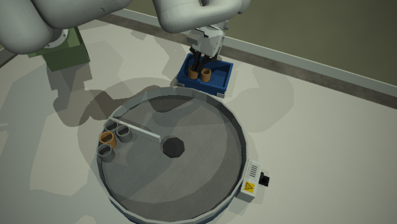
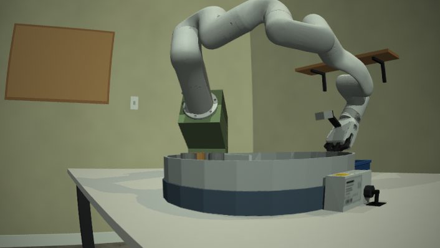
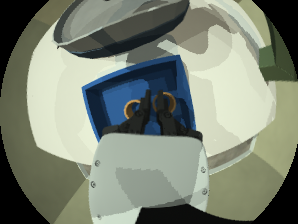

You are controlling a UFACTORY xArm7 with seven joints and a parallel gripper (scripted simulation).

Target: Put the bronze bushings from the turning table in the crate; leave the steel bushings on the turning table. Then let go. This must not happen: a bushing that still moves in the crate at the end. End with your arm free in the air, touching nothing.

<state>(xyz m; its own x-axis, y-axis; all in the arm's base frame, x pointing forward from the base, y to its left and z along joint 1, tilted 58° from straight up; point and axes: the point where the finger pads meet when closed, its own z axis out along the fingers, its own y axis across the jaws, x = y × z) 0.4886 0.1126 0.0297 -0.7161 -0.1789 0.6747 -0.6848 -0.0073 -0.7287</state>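
Now: hand 40 mm above the blue crate, 30 mm short of it and 10 mm to the left of it. The rest, counted from my hand: round turning table (340 mm to the right, 80 mm behind, 10 mm below).
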